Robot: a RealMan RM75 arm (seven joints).
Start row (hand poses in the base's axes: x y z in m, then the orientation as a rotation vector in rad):
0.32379, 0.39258, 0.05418, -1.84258, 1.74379, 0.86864
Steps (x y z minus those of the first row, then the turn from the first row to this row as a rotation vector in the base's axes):
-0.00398, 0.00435, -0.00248, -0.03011, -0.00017, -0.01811
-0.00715, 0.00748, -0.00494, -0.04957, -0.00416, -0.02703
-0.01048, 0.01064, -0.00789, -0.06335, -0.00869, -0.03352
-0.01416, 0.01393, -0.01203, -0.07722, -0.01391, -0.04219
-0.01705, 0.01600, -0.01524, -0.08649, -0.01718, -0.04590
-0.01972, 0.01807, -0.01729, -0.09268, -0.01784, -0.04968
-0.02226, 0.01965, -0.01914, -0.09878, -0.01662, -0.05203
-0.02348, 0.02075, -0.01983, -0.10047, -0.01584, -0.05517
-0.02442, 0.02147, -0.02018, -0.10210, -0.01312, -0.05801
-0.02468, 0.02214, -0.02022, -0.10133, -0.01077, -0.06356
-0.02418, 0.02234, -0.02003, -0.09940, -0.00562, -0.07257
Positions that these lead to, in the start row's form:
0.31981, 0.39693, 0.05170, -1.84301, 1.77997, 0.83959
0.31664, 0.40006, 0.04924, -1.84642, 1.79871, 0.81753
0.31331, 0.40322, 0.04629, -1.84876, 1.81099, 0.79992
0.30963, 0.40651, 0.04215, -1.84885, 1.82448, 0.78058
0.30674, 0.40858, 0.03894, -1.85102, 1.83201, 0.76865
0.30407, 0.41065, 0.03689, -1.85088, 1.83897, 0.76177
0.30153, 0.41223, 0.03504, -1.85196, 1.84597, 0.75750
0.30031, 0.41333, 0.03435, -1.84957, 1.85006, 0.75581
0.29937, 0.41405, 0.03400, -1.84722, 1.85512, 0.75633
0.29911, 0.41472, 0.03396, -1.84058, 1.86022, 0.75724
0.29961, 0.41492, 0.03415, -1.82918, 1.86881, 0.76063

